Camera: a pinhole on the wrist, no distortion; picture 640 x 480 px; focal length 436.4 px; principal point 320.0 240.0 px. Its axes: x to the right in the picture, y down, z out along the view. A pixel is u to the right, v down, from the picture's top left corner.
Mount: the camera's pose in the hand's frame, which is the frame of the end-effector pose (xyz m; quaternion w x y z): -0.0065 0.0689 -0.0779 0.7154 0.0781 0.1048 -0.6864
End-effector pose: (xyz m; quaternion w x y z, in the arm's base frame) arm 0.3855 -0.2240 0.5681 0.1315 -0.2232 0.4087 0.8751
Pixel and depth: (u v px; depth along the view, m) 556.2 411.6 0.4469
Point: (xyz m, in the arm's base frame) 0.2460 0.1777 0.4541
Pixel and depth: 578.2 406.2 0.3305
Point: 0.2931 0.0529 0.4736
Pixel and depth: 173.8 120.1 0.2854
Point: 0.3527 -0.1071 0.7889
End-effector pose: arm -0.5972 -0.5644 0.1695 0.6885 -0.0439 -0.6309 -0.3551
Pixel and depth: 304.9 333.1 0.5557
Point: -1.0157 -0.4256 0.3639
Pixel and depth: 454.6 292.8 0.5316
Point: -1.0501 -0.5683 0.2393
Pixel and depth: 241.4 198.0 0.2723
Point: -0.7376 -0.4197 0.2064
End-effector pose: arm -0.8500 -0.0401 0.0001 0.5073 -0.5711 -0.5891 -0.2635
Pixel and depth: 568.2 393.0 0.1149
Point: -0.8680 -0.0147 0.0376
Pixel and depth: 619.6 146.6 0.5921
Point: -1.4344 0.1719 -0.0906
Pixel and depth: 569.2 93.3 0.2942
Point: -1.0765 0.0365 -0.0888
